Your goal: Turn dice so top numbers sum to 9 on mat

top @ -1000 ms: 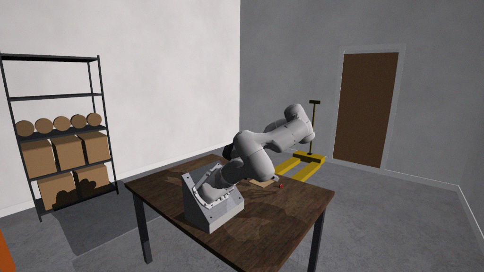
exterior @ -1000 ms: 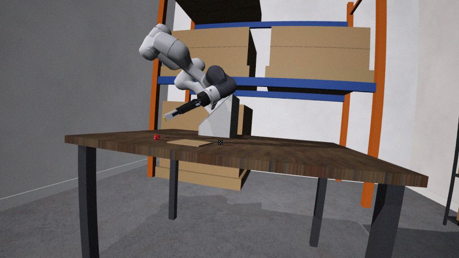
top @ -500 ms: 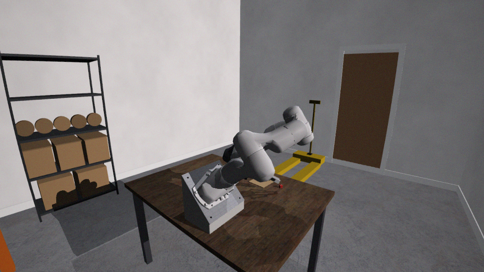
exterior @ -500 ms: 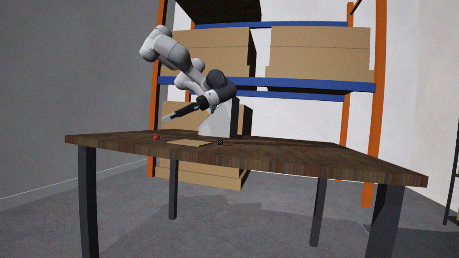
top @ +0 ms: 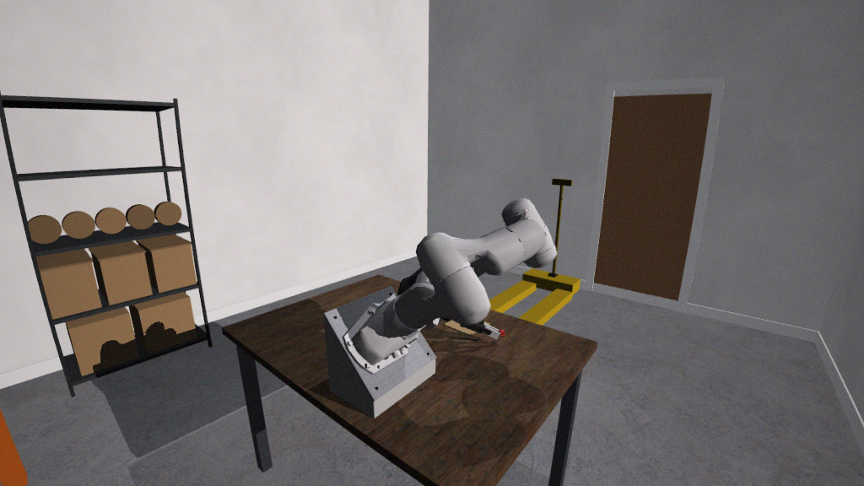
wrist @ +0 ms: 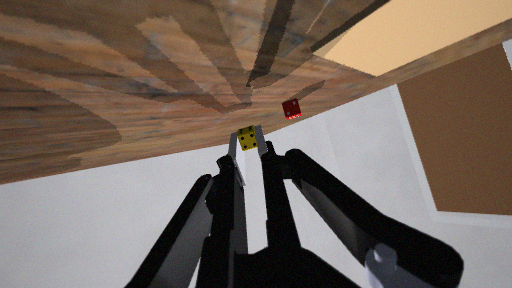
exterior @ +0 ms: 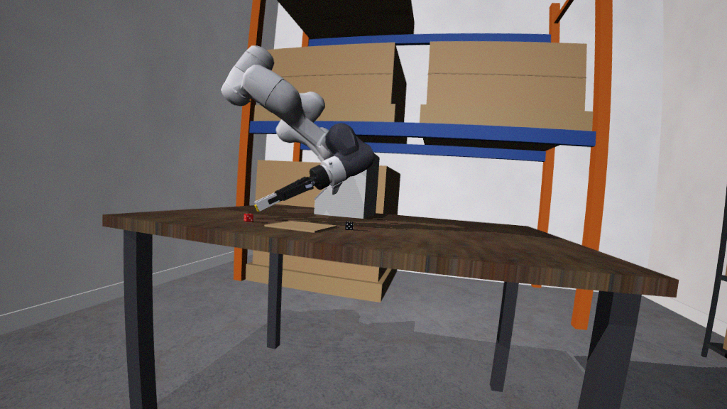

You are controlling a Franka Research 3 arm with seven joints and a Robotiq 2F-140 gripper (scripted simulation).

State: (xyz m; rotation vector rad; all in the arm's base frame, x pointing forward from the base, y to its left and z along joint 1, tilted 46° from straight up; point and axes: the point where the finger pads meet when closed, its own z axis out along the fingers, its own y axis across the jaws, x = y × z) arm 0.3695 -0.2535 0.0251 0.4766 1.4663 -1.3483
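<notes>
Now: hand 8 cm short of the red die, 4 cm above it and 2 cm to the left of it. The rest, counted from my hand: yellow die (2 cm to the right, 2 cm below, 1 cm ahead); then black die (26 cm to the left, 8 cm ahead, 4 cm below); then tan mat (14 cm to the left, 10 cm ahead, 5 cm below).
</notes>
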